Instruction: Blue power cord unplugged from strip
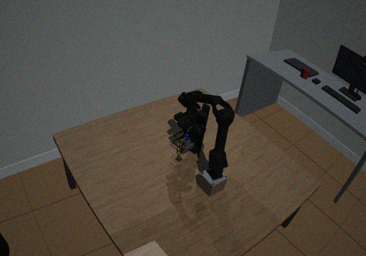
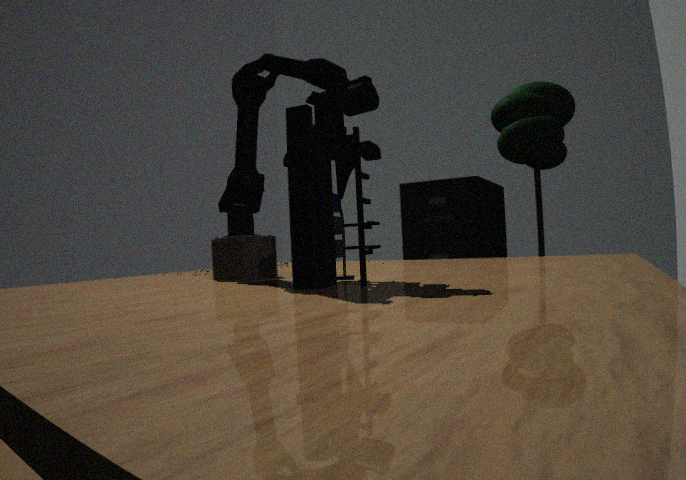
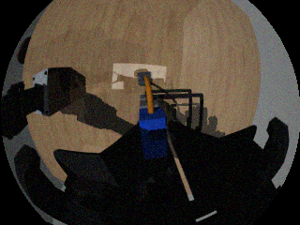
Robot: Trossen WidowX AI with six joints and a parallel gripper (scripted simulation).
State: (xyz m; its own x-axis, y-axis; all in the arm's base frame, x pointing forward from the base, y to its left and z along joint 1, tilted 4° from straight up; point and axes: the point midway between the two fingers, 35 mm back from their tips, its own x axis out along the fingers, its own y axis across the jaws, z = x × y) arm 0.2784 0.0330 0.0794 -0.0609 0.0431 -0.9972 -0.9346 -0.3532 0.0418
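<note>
The blue plug lies 30 mm to the right of my gripper tip and 10 mm ahead of it.
</note>
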